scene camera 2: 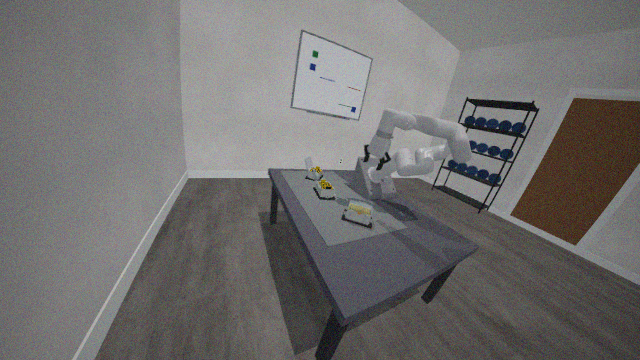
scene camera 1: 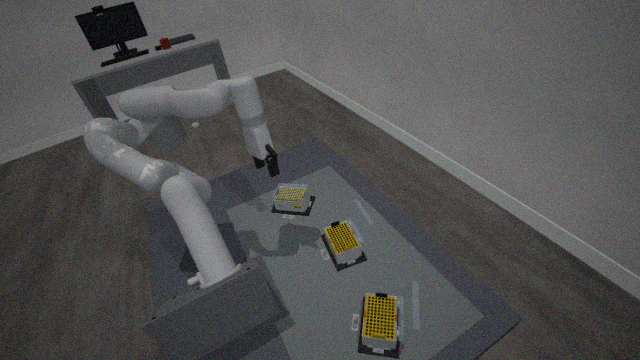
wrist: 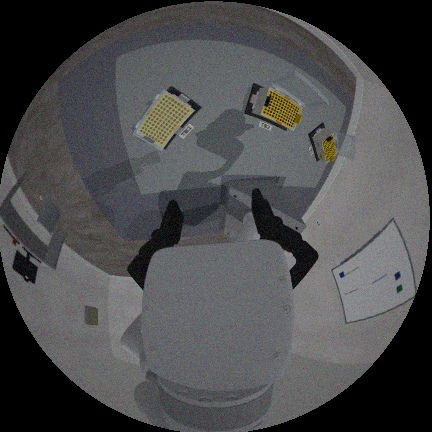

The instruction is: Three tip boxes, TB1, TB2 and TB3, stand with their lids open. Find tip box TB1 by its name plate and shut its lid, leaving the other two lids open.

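Places are measured from the arm's base along level axes (x ahead, y left, z up), in millimetres.
Pixels of known places: gripper, fingertip midpoint: (scene camera 2: 371, 165) (scene camera 1: 267, 171) (wrist: 214, 202); arm's base at its link origin: (scene camera 2: 374, 175) (scene camera 1: 222, 277).
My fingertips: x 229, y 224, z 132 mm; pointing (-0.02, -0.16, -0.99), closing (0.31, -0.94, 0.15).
Note:
Ahead of a thing's pixels: the offset from my fingertips to its top centre. "*": to the spot under its first point. Level surfaces: height alone.
Tip box TB1 @(dx +61, dy +83, dz -190 mm) (scene camera 1: 292, 204) (scene camera 2: 358, 215) (wrist: 165, 119) has its clear lid lying over the pale yellow tips, and it looks shut. Its name plate @(* dx +29, dy +40, dz -266 mm) (scene camera 1: 288, 216) (wrist: 186, 131) lies beside it. Tip box TB2 @(dx +151, dy -195, dz -193 mm) (scene camera 1: 343, 241) (scene camera 2: 325, 188) (wrist: 282, 108), in the middle of the row, has its clear lid (scene camera 1: 363, 211) standing open. The third box @(dx +125, dy -480, dz -193 mm) (scene camera 1: 380, 320) (scene camera 2: 315, 172) (wrist: 328, 148) also has its lid @(dx +180, dy -517, dz -114 mm) (scene camera 1: 416, 306) (scene camera 2: 309, 162) open; its plate @(* dx +69, dy -442, dz -266 mm) (scene camera 1: 355, 322) is too small to read. My gripper (scene camera 1: 266, 168) (scene camera 2: 374, 164) (wrist: 214, 202) is open and empty, raised above the table and apart from the boxes.
The boxes stand in a row on a grey mat @(dz -268 mm) (scene camera 1: 425, 280) (scene camera 2: 332, 237) on the dark table @(dz -271 mm) (scene camera 2: 380, 280). My arm's grey base block (scene camera 1: 215, 310) stands beside the mat. A desk with a monitor (scene camera 1: 112, 25), a storage rack (scene camera 2: 504, 104) and a whiteboard (scene camera 2: 330, 95) stand away from the table.

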